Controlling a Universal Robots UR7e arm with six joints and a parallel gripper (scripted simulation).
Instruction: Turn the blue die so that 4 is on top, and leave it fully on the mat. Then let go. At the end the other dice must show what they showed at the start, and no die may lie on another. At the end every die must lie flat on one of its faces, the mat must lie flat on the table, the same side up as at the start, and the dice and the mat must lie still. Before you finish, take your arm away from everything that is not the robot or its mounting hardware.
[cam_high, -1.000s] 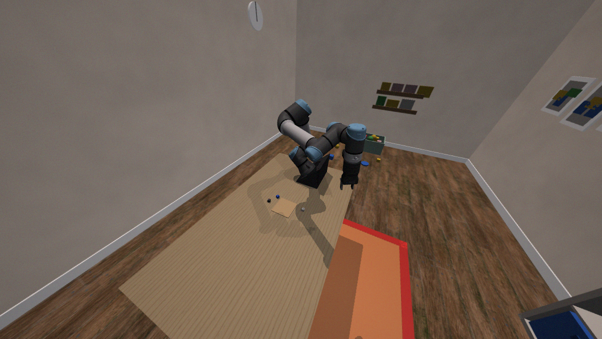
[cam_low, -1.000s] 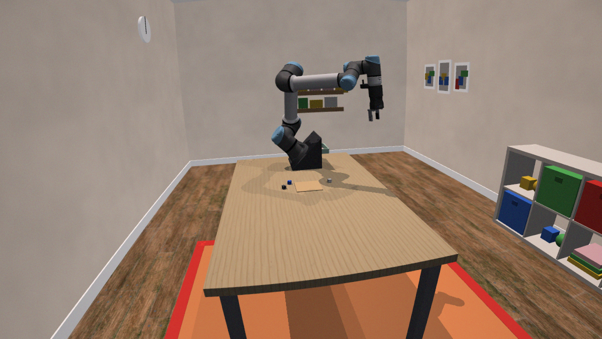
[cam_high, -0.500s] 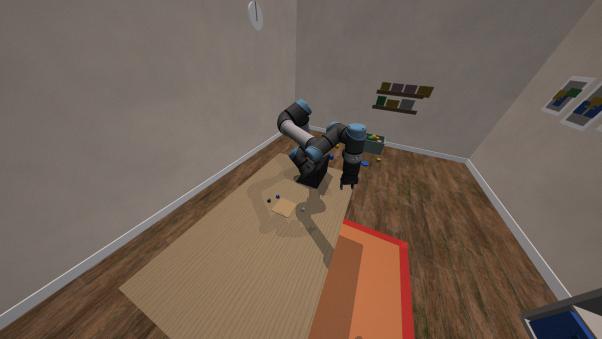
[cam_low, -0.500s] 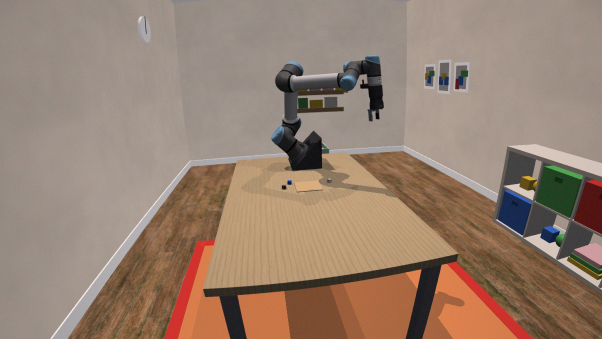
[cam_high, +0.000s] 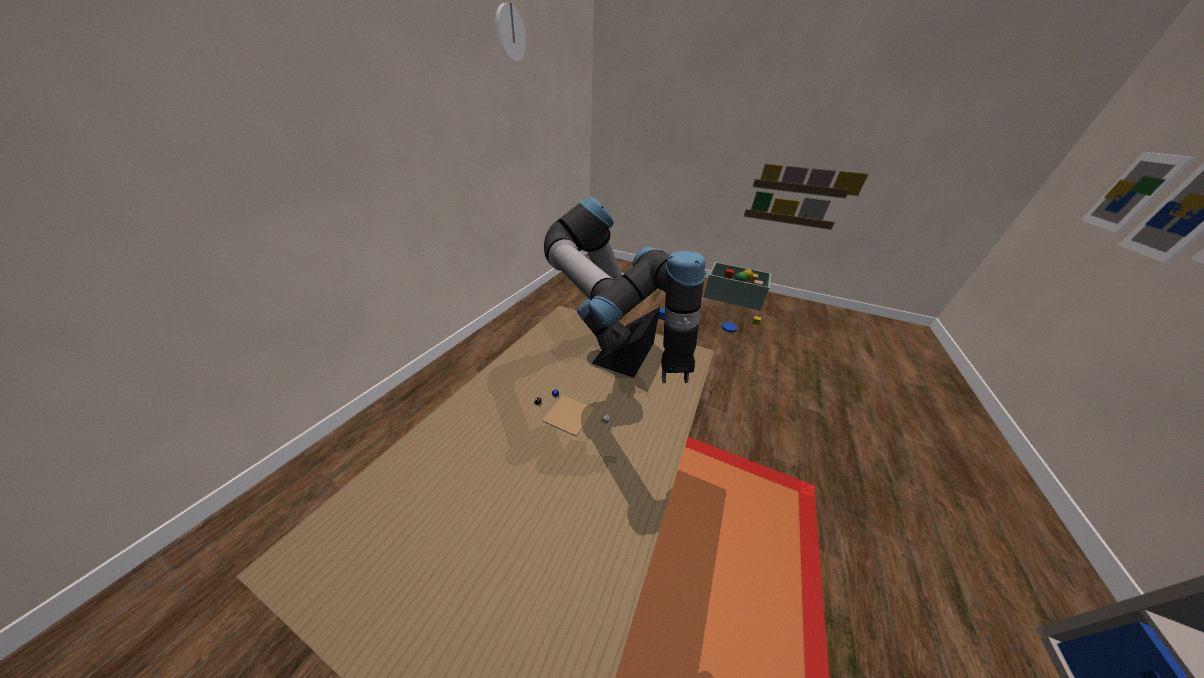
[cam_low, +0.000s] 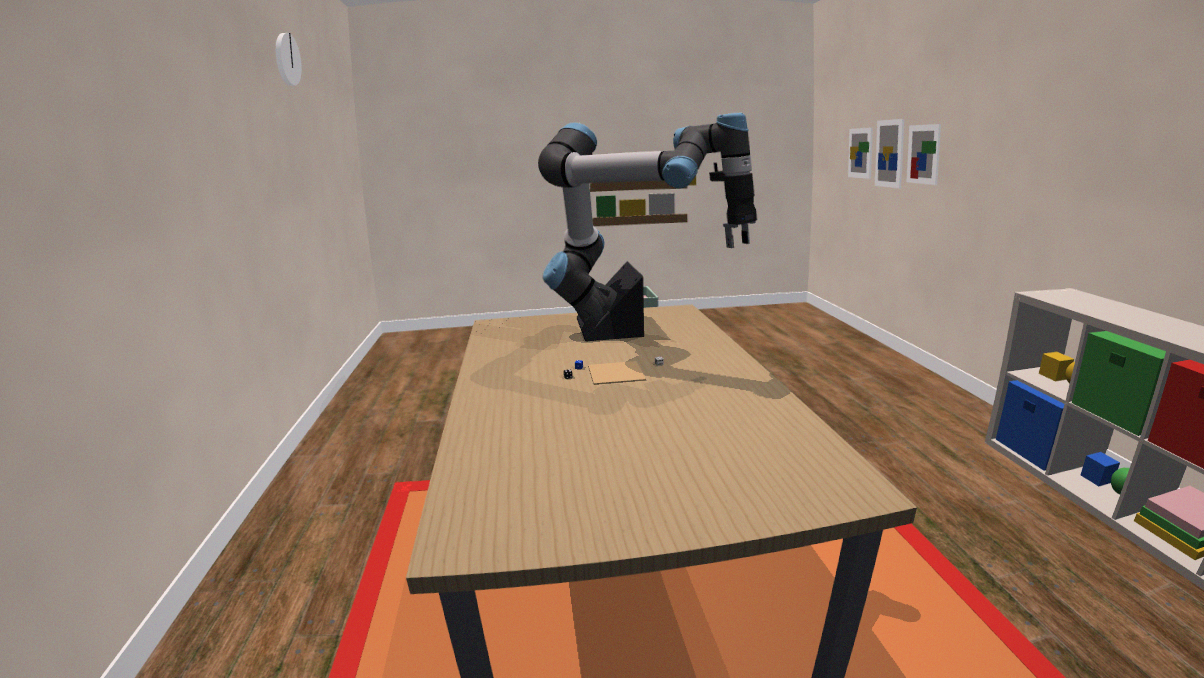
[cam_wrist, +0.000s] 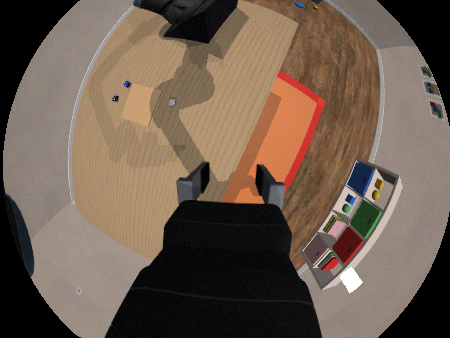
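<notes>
Now: hand 470 mm to the left of the black die, 350 mm above it and 40 mm past it. The rest, counted from my hand: tan mat: 360 mm below, 340 mm to the right, 40 mm behind; blue die: 430 mm to the right, 350 mm below, 110 mm behind; white die: 350 mm below, 200 mm to the right, 70 mm behind.
</notes>
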